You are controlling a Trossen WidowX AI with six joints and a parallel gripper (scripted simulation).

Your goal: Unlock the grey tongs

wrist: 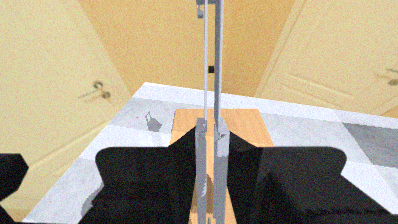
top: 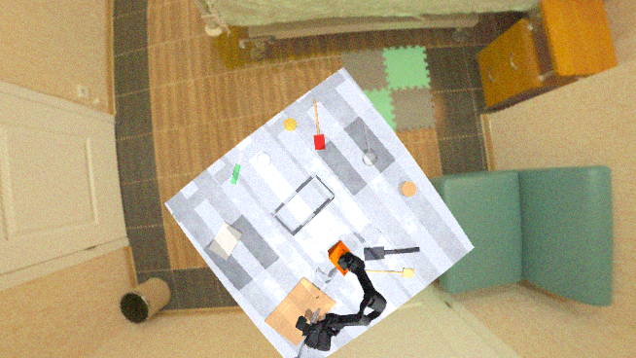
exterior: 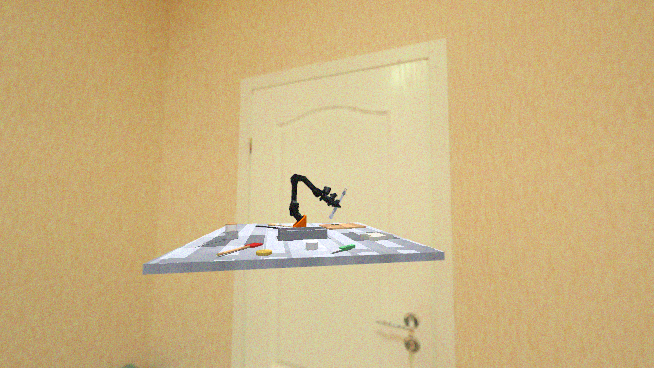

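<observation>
Now: the wooden board 170 mm below my gripper tip and 40 mm ahead of it. Also, from my gripper tip: black spatula 600 mm to the right, 170 mm below, 40 mm behind; grey roasting tin 470 mm ahead, 440 mm to the right, 150 mm below; white block 630 mm ahead, 160 mm below, 20 mm to the left.
</observation>
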